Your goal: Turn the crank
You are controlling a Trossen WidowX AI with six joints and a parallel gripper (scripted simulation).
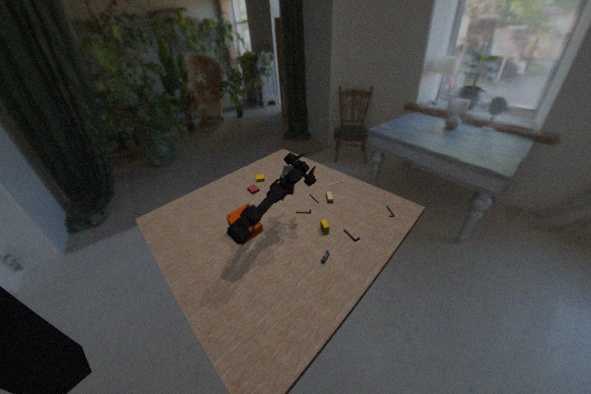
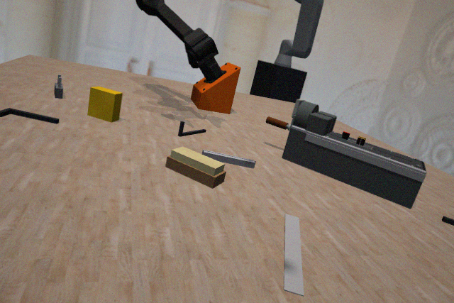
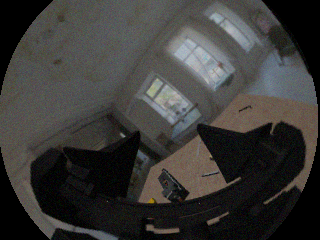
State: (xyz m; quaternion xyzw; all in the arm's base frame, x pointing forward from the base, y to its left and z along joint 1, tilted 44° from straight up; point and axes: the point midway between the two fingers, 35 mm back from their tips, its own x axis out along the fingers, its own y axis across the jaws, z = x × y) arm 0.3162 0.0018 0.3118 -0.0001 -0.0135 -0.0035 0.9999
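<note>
Right now the red pointer is 31 cm to the left of my gripper tip, 29 cm below it and 17 cm ahead of it. Also, from my gripper tip: tan-and-brown block 36 cm below, 19 cm ahead, 2 cm to the right; then brown crank handle 32 cm below, 23 cm to the left, 4 cm ahead; then grey bar 37 cm below, 14 cm ahead, 7 cm to the left.
</note>
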